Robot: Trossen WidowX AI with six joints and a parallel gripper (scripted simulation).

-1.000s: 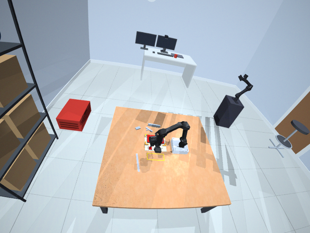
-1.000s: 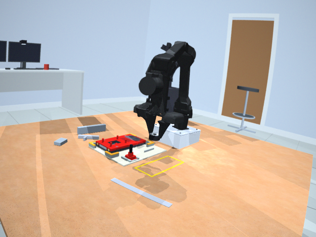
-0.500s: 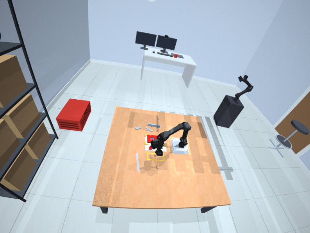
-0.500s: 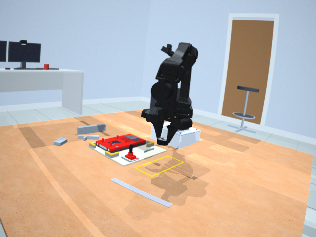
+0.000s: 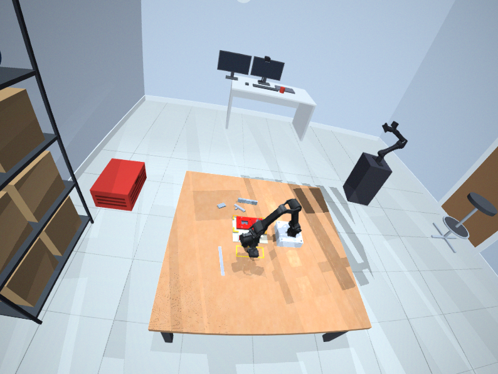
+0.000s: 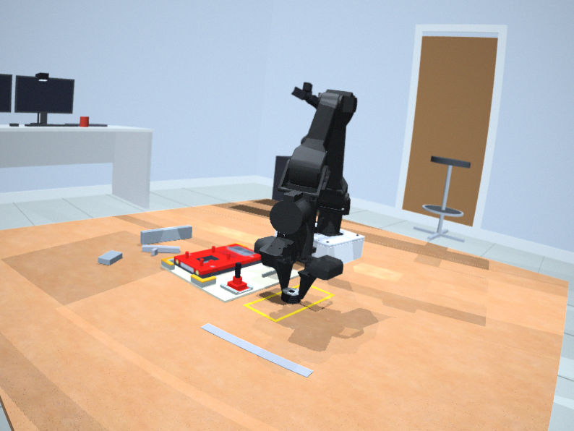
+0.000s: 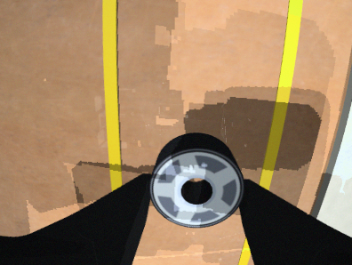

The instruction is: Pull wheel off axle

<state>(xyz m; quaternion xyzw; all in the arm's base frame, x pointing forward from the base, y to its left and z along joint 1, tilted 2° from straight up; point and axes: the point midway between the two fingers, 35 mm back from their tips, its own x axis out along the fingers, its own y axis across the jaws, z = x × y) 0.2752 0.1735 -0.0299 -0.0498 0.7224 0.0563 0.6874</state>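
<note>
Now: gripper tip right at the wheel. Also, from my gripper tip: small grey block (36 cm to the right, 27 cm ahead); then black axle (9 cm to the right, 8 cm ahead, 2 cm above); then long grey strip (18 cm ahead, 11 cm to the left, 1 cm below).
</note>
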